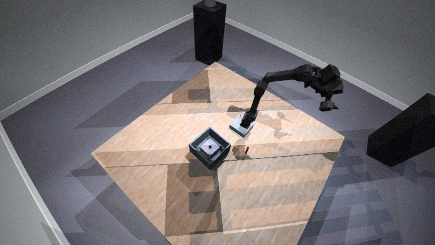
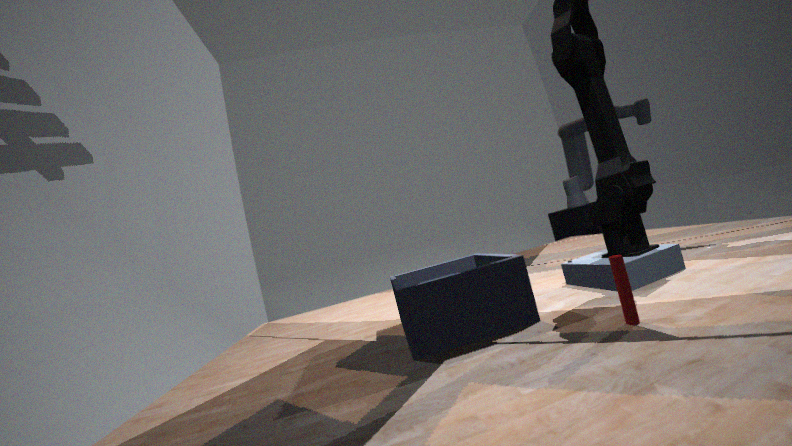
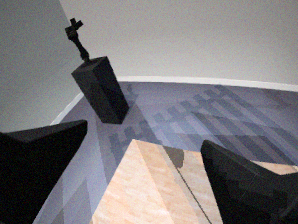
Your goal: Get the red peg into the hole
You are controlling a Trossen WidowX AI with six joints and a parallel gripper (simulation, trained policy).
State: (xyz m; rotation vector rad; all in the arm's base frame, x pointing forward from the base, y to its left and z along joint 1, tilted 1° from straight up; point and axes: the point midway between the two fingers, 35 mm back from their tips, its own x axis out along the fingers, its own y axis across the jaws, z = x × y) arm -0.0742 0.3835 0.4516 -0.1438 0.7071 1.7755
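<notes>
The red peg lies 44 cm below my gripper tip, 30 cm to the right of it and 27 cm ahead of it. From my gripper tip the other things lie so: plate (51 cm to the right, 44 cm below, 39 cm ahead); then box (51 cm to the right, 46 cm below, 39 cm ahead).
</notes>
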